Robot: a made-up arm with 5 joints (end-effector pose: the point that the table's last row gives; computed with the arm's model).
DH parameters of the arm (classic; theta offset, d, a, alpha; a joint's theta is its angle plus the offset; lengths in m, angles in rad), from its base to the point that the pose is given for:
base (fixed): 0 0.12 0 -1.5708
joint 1: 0 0.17 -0.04 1.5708
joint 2: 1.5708 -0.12 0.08 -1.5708
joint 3: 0 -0.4 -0.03 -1.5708
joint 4: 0 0.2 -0.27 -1.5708
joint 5: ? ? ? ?
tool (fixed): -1.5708 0.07 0 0
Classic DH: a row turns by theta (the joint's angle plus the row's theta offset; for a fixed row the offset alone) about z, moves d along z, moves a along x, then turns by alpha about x.
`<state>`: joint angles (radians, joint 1 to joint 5).
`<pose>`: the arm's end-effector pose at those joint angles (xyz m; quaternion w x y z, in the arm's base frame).
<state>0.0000 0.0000 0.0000 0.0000 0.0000</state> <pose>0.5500 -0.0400 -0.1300 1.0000 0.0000 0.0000 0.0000</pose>
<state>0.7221 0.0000 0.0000 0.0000 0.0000</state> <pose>0.2475 -0.0400 -0.4311 0.9355 0.0000 0.3532 0.0000</pose>
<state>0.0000 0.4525 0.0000 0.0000 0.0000</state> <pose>0.5824 0.2391 -0.1300 0.9745 0.0000 0.0000 0.2243</pose>
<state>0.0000 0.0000 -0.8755 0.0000 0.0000</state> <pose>0.5500 0.1640 -0.3060 0.9057 0.4239 0.0000 0.0000</pose>
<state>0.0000 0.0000 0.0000 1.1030 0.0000</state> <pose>0.2136 -0.0668 -0.1300 0.8517 0.0000 0.0000 -0.5240</pose>
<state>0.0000 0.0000 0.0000 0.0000 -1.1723</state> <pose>0.5500 0.0184 -0.1821 0.8331 -0.5532 0.0000 0.0000</pose>
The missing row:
joint 5: 0 0.19 0.01 -1.5708
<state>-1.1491 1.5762 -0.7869 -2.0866 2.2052</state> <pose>-0.1380 0.7629 -0.3658 0.0410 -0.3035 0.8701 0.3861</pose>
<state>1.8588 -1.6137 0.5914 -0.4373 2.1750</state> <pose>-0.0717 -0.5316 0.4835 0.5852 0.0052 0.1916 -0.7879</pose>
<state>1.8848 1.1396 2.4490 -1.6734 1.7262</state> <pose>-0.2207 0.7410 -0.2711 0.0902 -0.2983 0.8313 0.4602</pose>
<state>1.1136 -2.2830 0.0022 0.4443 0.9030</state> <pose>-0.4903 0.0501 0.5096 0.3826 -0.3899 -0.2639 -0.7950</pose>
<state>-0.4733 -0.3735 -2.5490 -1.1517 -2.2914</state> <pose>0.5328 0.0871 0.5274 0.6332 0.1684 -0.5368 -0.5316</pose>
